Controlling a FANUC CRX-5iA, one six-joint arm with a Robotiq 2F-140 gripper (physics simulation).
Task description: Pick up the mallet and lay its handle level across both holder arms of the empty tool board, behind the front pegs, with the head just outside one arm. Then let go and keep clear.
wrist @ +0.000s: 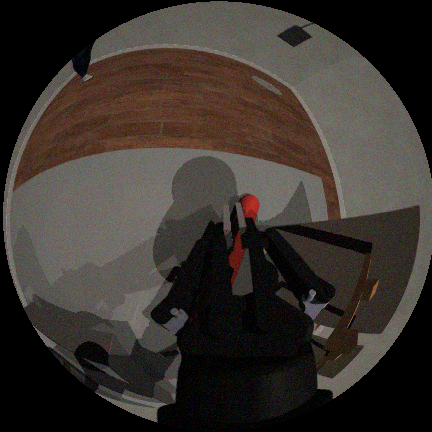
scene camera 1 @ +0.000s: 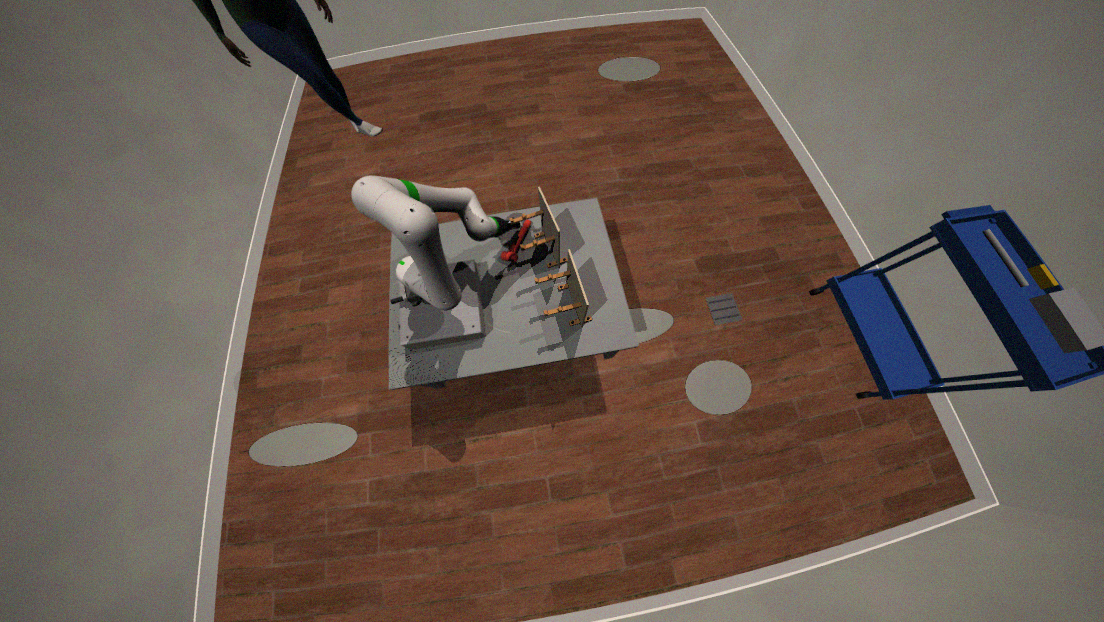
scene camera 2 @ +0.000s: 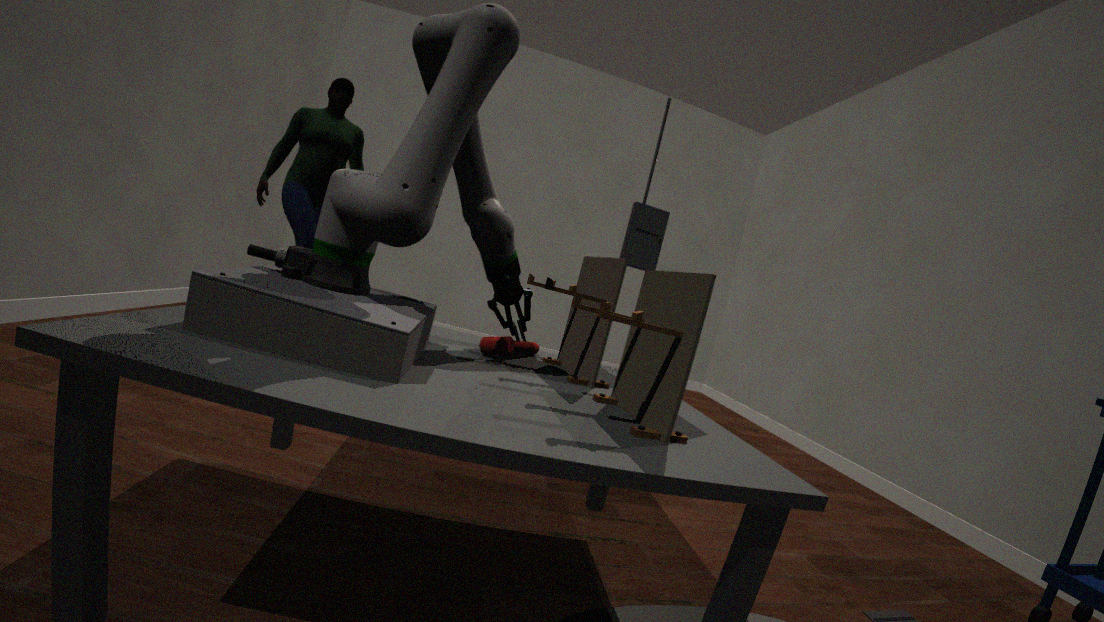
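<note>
The red mallet (scene camera 1: pixel 516 240) (scene camera 2: pixel 505 348) (wrist: pixel 250 207) lies flat on the grey table (scene camera 1: pixel 462 356) (scene camera 2: pixel 462 417), in front of the far tool board (scene camera 1: pixel 547 212) (scene camera 2: pixel 598 309) (wrist: pixel 382 250). My gripper (scene camera 1: pixel 509 228) (scene camera 2: pixel 514 328) (wrist: pixel 232 212) hangs just above the mallet with its fingers nearly together. In the wrist view the red handle runs beside and below the fingers, not between them. A second tool board (scene camera 1: pixel 577 278) (scene camera 2: pixel 667 348) stands next to the first. Both boards carry orange holder arms (scene camera 1: pixel 552 275) (scene camera 2: pixel 609 312) (wrist: pixel 354 298) with nothing on them.
The arm's grey base block (scene camera 2: pixel 293 317) sits on the table's left side. A person (scene camera 1: pixel 308 53) (scene camera 2: pixel 315 154) walks on the wooden floor behind the table. A blue cart (scene camera 1: pixel 996 263) stands off to the right. A pole with a grey box (scene camera 2: pixel 645 232) rises behind the boards.
</note>
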